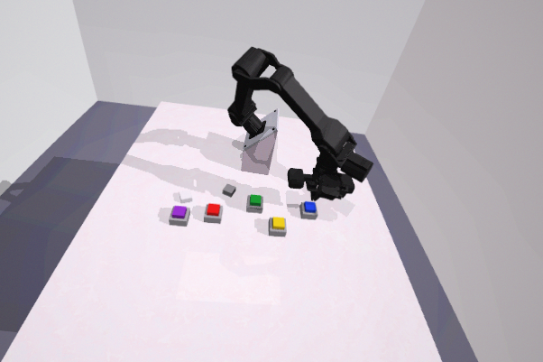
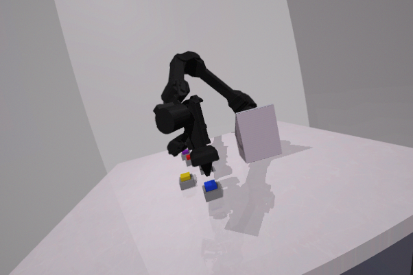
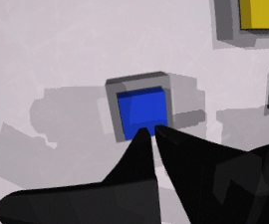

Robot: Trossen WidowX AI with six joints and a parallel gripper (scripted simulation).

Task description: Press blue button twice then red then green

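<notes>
My gripper tip is now 3 cm above the blue button. From my gripper tip the other things lie so: grey block: 2 cm behind, 26 cm to the right, 5 cm below; then yellow button: 8 cm ahead, 9 cm to the right, 3 cm below; then green button: 2 cm ahead, 17 cm to the right, 3 cm below.
</notes>
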